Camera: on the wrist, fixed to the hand. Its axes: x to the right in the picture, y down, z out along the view.
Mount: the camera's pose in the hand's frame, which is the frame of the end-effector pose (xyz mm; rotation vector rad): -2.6 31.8 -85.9 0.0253 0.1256 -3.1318
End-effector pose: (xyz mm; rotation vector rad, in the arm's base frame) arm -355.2 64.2 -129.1 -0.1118 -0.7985 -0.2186
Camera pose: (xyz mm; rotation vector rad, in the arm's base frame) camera -289.6 79.9 -191.1 -1.1882 0.0592 2.7189
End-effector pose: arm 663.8 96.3 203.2 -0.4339 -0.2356 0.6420
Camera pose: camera 674.5 90.3 112.4 0.2854 -0.4516 -2.4286
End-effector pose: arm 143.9 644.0 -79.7 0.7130 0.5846 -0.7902
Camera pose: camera 150.3 725.8 -120.5 0.6423 -0.9329 2.0685
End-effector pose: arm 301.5 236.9 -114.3 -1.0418 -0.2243 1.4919
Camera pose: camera 339.1 190.6 -183.9 0.1687 -0.9553 -1.4123
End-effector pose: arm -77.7 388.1 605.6 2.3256 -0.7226 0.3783
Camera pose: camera -104.9 426.9 684.1 0.7942 2.5941 -0.8431
